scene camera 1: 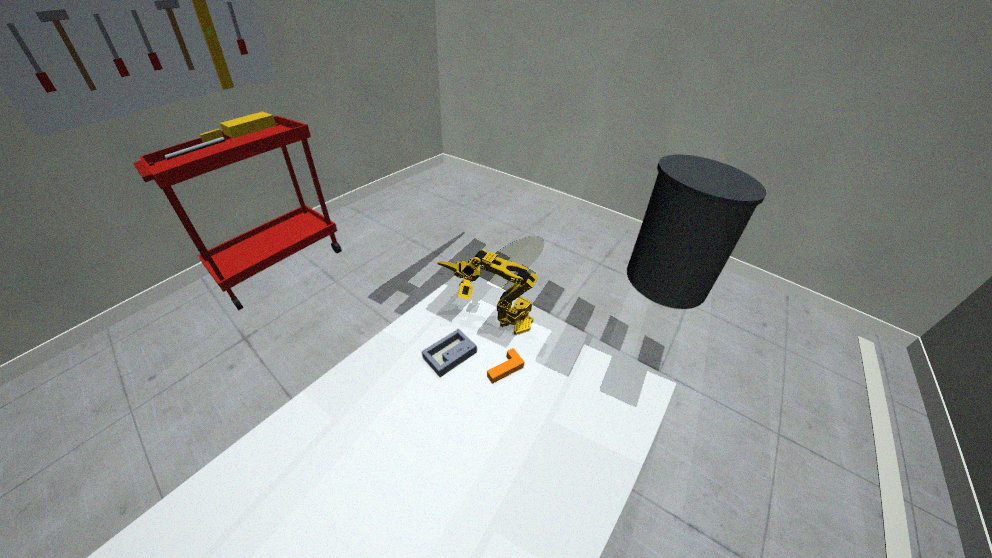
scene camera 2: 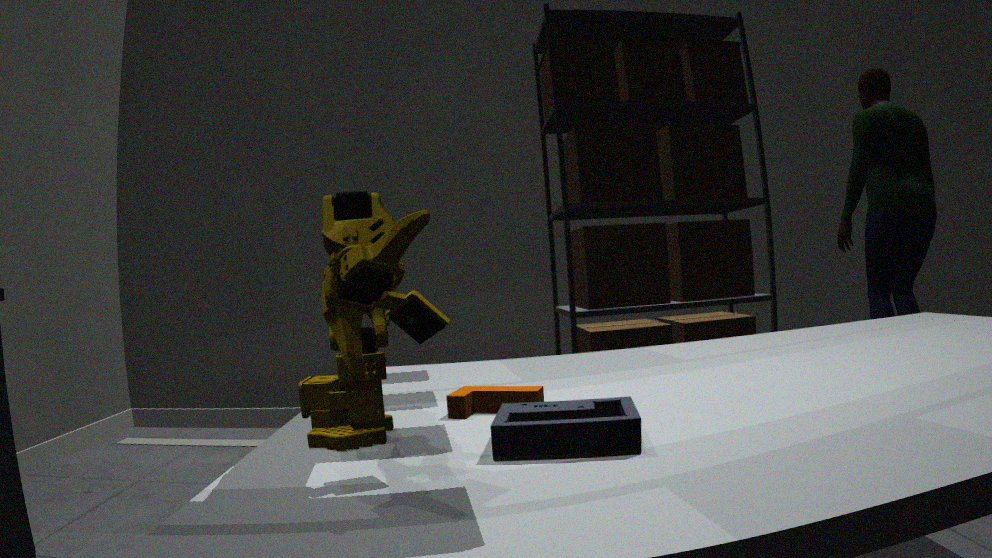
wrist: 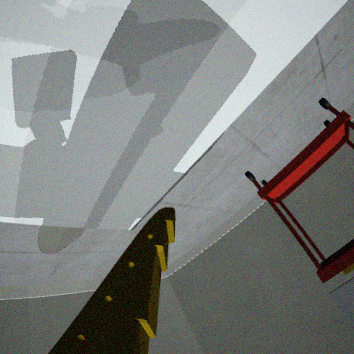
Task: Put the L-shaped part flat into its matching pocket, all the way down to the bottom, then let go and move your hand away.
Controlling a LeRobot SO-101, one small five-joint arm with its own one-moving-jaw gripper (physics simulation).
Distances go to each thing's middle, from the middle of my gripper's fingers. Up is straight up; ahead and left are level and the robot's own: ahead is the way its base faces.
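I see the dark grey pocket tray (scene camera 2: 604, 427), which sits 180 mm below my hand, 150 mm ahead of it and 100 mm to the left of it.
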